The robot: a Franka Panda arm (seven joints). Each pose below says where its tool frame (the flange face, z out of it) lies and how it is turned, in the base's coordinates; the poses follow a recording.
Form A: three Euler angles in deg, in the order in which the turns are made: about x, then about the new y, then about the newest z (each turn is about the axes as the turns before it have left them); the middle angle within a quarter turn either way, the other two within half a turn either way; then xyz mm.
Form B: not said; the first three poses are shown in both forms.
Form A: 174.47, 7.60, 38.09, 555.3, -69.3, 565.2
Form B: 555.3, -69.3, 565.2, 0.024, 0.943, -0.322, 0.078
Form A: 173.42, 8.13, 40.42, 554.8, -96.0, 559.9
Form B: 554.8, -96.0, 559.9, 0.029, 0.936, -0.340, 0.086
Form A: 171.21, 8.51, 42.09, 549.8, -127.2, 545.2
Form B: 549.8, -127.2, 545.2, 0.045, 0.930, -0.352, 0.096
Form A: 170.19, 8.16, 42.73, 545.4, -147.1, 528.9
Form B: 545.4, -147.1, 528.9, 0.054, 0.928, -0.356, 0.097
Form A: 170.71, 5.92, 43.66, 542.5, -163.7, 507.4
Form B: 542.5, -163.7, 507.4, 0.056, 0.926, -0.366, 0.078
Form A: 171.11, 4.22, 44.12, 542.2, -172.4, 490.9
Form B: 542.2, -172.4, 490.9, 0.058, 0.924, -0.372, 0.063
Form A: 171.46, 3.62, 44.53, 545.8, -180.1, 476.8
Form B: 545.8, -180.1, 476.8, 0.057, 0.923, -0.375, 0.057
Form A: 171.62, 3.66, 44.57, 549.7, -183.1, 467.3
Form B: 549.7, -183.1, 467.3, 0.055, 0.923, -0.376, 0.057
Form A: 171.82, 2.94, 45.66, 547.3, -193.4, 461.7
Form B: 547.3, -193.4, 461.7, 0.056, 0.920, -0.385, 0.051
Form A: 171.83, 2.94, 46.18, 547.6, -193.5, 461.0
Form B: 547.6, -193.5, 461.0, 0.055, 0.918, -0.389, 0.051
